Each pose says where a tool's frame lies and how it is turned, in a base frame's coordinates. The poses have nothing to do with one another.
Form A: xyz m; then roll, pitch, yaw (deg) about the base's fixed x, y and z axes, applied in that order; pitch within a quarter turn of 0, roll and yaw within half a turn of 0.
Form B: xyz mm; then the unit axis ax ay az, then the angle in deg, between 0 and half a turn. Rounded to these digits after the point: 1 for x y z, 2 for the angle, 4 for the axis.
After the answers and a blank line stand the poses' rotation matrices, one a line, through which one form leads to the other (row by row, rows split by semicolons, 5 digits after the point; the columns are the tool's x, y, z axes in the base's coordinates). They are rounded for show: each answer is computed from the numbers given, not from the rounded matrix.
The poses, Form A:
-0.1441 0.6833 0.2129 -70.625 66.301 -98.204
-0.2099 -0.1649 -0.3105 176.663 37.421 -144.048
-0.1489 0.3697 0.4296 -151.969 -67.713 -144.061
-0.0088 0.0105 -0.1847 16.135 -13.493 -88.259
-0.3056 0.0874 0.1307 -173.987 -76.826 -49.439
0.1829 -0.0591 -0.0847 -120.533 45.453 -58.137
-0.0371 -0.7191 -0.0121 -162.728 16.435 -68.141
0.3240 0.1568 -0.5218 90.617 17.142 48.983
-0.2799 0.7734 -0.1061 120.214 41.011 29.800
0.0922 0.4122 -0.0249 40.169 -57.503 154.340
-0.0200 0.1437 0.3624 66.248 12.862 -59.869
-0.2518 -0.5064 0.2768 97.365 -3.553 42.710
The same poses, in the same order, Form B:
-144.1 683.3 212.9 0.0281 0.9046 -0.4254 93.34
-209.9 -164.9 -310.5 -0.3152 0.9399 0.1311 145.51
-148.9 369.7 429.6 0.4226 -0.8126 0.4014 126.24
-8.8 10.5 -184.7 0.0273 -0.2591 -0.9655 88.35
-305.6 87.4 130.7 0.7430 -0.3052 0.5957 154.33
182.9 -59.1 -84.7 -0.7343 0.6734 0.0858 111.50
-37.1 -719.1 -12.1 -0.8154 0.5779 0.0345 156.66
324.0 156.8 -521.8 0.8099 0.5254 0.2606 94.81
-279.9 773.4 -106.1 0.8719 0.4449 -0.2044 116.10
92.2 412.2 -24.9 0.5075 0.1933 0.8397 177.50
-20.0 143.7 362.4 0.7154 -0.2623 -0.6476 92.64
-251.8 -506.4 276.8 0.8884 0.3197 0.3294 105.38

-0.05735 0.45162 0.89037; -0.39782 0.80763 -0.43528; -0.91567 -0.37917 0.13334
-0.64291 -0.61475 0.45690; -0.46628 0.78737 0.40328; -0.60767 0.04623 -0.79285
-0.30705 -0.87014 -0.38545; -0.22259 0.45945 -0.85986; 0.92530 -0.17823 -0.33476
0.02954 0.95820 -0.28458; -0.97195 0.09400 0.21559; 0.23333 0.27023 0.93410
0.14820 -0.68921 0.70924; -0.17315 -0.72417 -0.66753; 0.97368 -0.02387 -0.22666
0.37031 -0.75553 0.54041; -0.59579 0.25317 0.76220; -0.71268 -0.60422 -0.35638
0.35711 -0.91753 0.17497; -0.89018 -0.27757 0.36129; -0.28293 -0.28478 -0.91589
0.62713 0.20155 0.75239; 0.72100 0.21531 -0.65864; -0.29474 0.95552 -0.01029
0.65480 0.74217 0.14291; 0.37501 -0.15487 -0.91399; -0.65620 0.65207 -0.37973
-0.48427 0.15949 0.86026; 0.23265 -0.92437 0.30234; 0.84342 0.34655 0.41054
0.48938 0.45063 -0.74661; -0.84318 0.02597 -0.53700; -0.22260 0.89233 0.39267
0.73338 0.04179 0.67853; 0.67698 -0.13588 -0.72335; 0.06197 0.98984 -0.12794

